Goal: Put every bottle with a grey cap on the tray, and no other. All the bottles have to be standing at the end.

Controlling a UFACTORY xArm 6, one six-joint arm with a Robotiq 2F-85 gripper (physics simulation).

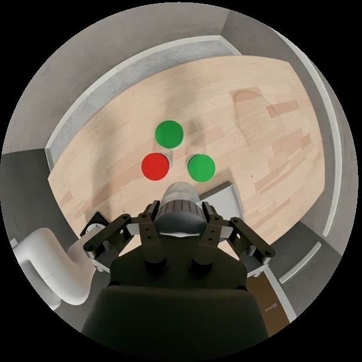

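My gripper (pixel 180 207) is shut on a clear bottle with a grey cap (pixel 180 212) and holds it up above the table, well higher than the other bottles. A green-capped bottle (pixel 169 134) stands farthest ahead. A red-capped bottle (pixel 155 166) stands ahead and to the left, and a second green-capped bottle (pixel 201 168) stands ahead and to the right. The tray (pixel 231 203), light grey with a raised rim, lies to the right of the held bottle; the gripper hides part of it. The bottom of the held bottle is partly hidden by its cap.
The light wooden table (pixel 200 90) reaches out on all sides of the bottles. The white arm (pixel 55 265) and its dark base plate (pixel 95 223) are at the lower left. Grey walls surround the table, and a brown door (pixel 267 300) is at the lower right.
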